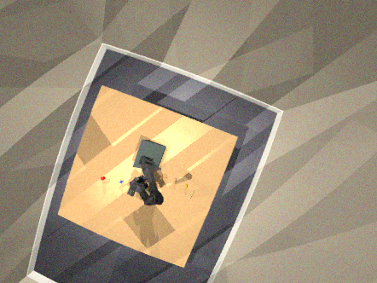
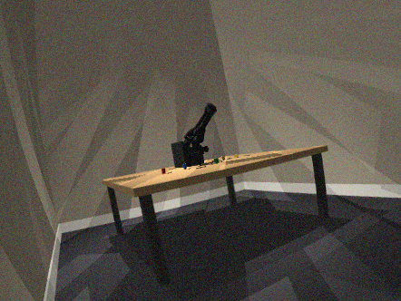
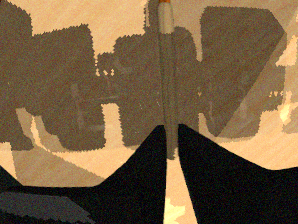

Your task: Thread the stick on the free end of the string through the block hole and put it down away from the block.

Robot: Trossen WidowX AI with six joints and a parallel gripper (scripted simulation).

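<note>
Now: gripper tip 3 cm to the right of the thin wooden stick, 2 cm short of it and 1 cm below it. Round my gripper tip: round button: 17 cm to the left, 10 cm behind, 1 cm above; then blue object: 16 cm to the right, 11 cm ahead, 2 cm above; then green block: 10 cm to the left, 7 cm ahead, 2 cm above.
</note>
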